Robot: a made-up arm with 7 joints. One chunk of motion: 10 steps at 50 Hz.
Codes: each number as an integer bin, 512 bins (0 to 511) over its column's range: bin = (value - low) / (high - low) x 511, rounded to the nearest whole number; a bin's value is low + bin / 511 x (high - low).
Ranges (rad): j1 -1.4..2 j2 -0.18..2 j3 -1.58..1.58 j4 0..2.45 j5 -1.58..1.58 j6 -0.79..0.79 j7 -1.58..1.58
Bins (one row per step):
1: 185 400 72 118 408 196 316
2: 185 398 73 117 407 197 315
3: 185 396 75 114 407 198 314
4: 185 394 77 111 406 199 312
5: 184 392 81 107 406 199 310
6: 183 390 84 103 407 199 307
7: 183 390 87 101 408 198 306
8: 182 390 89 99 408 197 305
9: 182 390 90 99 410 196 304
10: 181 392 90 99 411 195 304
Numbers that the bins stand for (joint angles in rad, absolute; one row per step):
1: -0.1691 1.5265 -1.1348 0.5658 0.9431 -0.1840 0.3741
2: -0.1691 1.5179 -1.1286 0.5610 0.9369 -0.1809 0.3679
3: -0.1691 1.5094 -1.1162 0.5466 0.9369 -0.1778 0.3618
4: -0.1691 1.5009 -1.1038 0.5322 0.9307 -0.1747 0.3494
5: -0.1757 1.4923 -1.0791 0.5130 0.9307 -0.1747 0.3370
6: -0.1824 1.4838 -1.0605 0.4938 0.9369 -0.1747 0.3185
7: -0.1824 1.4838 -1.0420 0.4842 0.9431 -0.1778 0.3123
8: -0.1890 1.4838 -1.0296 0.4747 0.9431 -0.1809 0.3061
9: -0.1890 1.4838 -1.0234 0.4747 0.9554 -0.1840 0.2999
10: -0.1957 1.4923 -1.0234 0.4747 0.9616 -0.1871 0.2999

